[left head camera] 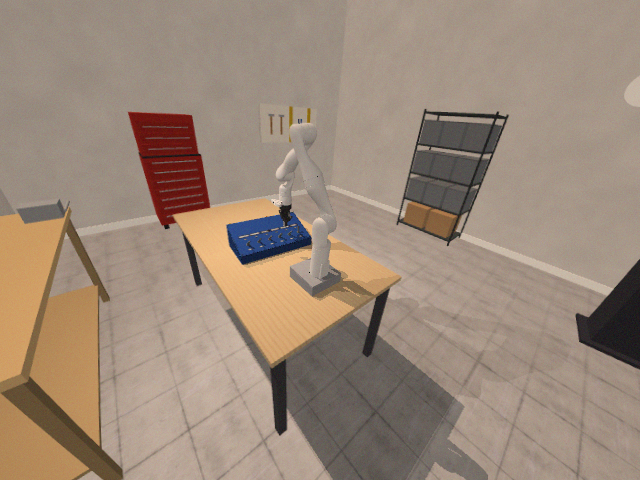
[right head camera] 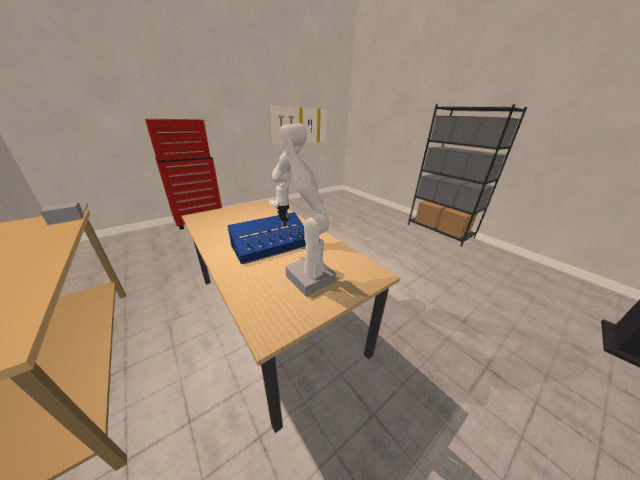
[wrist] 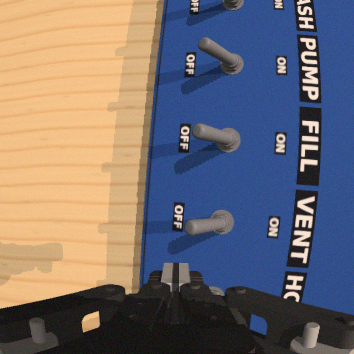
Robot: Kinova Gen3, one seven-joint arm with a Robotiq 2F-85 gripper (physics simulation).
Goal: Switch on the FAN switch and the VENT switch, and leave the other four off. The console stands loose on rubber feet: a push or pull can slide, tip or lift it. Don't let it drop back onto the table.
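Places are measured from the arm's base along level axes (x ahead, y down, z left), in centimetres.
Where they show: gripper, between the fingertips: [left head camera: 285, 226] [right head camera: 283, 226] [wrist: 175, 278]; arm's base, origin of its link: [left head camera: 317, 272] [right head camera: 312, 272].
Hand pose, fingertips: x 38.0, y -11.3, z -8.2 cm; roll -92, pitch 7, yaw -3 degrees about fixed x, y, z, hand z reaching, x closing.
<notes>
Things, the pixels of their centre, and the offset from my fingertips. Level surfaces: height alone.
- blue console, middle of its body: [wrist: 284, 184] [left head camera: 270, 237] [right head camera: 270, 237] dx +12.0, dy +11.8, dz +3.5 cm
- VENT lever, middle of its body: [wrist: 206, 224] dx +3.0, dy +6.9, dz +1.6 cm
- FILL lever, middle of its body: [wrist: 214, 134] dx +4.4, dy +6.9, dz +8.6 cm
- PUMP lever, middle of its body: [wrist: 218, 52] dx +5.7, dy +6.9, dz +15.7 cm
- right-end lever, middle of its body: [left head camera: 298, 228] dx +1.6, dy +6.4, dz -12.8 cm
- wooden table, height of its surface: dy +17.8 cm
The blue console [left head camera: 253, 225] [right head camera: 253, 226] sits on the table with a row of grey toggle levers. In the wrist view, the VENT lever [wrist: 205, 225] leans toward OFF, as do the FILL lever [wrist: 214, 136] and the PUMP lever [wrist: 220, 55]. The HORN switch is mostly hidden by my gripper. FAN does not show in the wrist view. In the head views the right-end lever [left head camera: 298, 230] stands differently from the others; its label is unreadable. My gripper [left head camera: 285, 223] [right head camera: 283, 223] [wrist: 175, 278] is shut and empty, above the console, beside the VENT lever toward HORN.
The wooden table [left head camera: 268, 325] [right head camera: 258, 320] carries the console and the arm's grey base [left head camera: 310, 284] [right head camera: 306, 283]. The console's long edge borders bare wood [wrist: 65, 125] in the wrist view. Another lever [wrist: 233, 4] shows at the wrist view's top edge.
</notes>
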